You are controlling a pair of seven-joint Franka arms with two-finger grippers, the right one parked.
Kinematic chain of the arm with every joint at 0, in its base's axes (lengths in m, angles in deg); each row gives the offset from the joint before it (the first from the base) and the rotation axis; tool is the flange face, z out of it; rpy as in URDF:
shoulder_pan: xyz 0 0 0.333 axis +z
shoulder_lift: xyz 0 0 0 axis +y
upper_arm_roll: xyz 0 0 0.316 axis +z
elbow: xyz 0.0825 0 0 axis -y
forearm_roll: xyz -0.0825 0 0.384 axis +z
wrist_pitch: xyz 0 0 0 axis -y
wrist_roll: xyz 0.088 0 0 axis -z
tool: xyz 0 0 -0.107 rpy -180 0 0
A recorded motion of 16 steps. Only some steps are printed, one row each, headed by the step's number.
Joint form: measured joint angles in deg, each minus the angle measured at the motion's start. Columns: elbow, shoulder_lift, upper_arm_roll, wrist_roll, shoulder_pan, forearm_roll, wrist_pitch.
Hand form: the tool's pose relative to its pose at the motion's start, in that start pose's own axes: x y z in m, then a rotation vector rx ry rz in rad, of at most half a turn. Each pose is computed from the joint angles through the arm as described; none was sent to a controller.
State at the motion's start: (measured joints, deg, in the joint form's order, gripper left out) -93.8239 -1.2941 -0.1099 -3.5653 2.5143 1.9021 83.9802
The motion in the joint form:
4: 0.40 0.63 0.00 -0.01 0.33 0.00 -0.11
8: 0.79 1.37 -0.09 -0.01 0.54 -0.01 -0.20
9: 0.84 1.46 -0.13 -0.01 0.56 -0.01 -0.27
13: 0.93 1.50 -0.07 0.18 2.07 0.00 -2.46
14: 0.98 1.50 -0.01 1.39 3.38 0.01 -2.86
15: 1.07 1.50 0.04 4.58 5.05 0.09 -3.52
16: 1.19 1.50 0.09 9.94 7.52 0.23 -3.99
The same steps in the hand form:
4: 0.0036 -0.0028 0.0024 -0.0005 -0.0062 -0.0057
8: 0.0077 -0.0036 0.0059 -0.0005 -0.0139 -0.0076
9: 0.0081 -0.0033 0.0063 -0.0004 -0.0158 -0.0072
13: 0.0047 -0.0183 0.0097 -0.0028 -0.0543 -0.0309
14: 0.0040 -0.0311 0.0104 -0.0072 -0.0614 -0.0333
15: 0.0025 -0.0473 0.0114 -0.0131 -0.0722 -0.0074
16: 0.0003 -0.0710 0.0123 -0.0226 -0.0790 0.0426

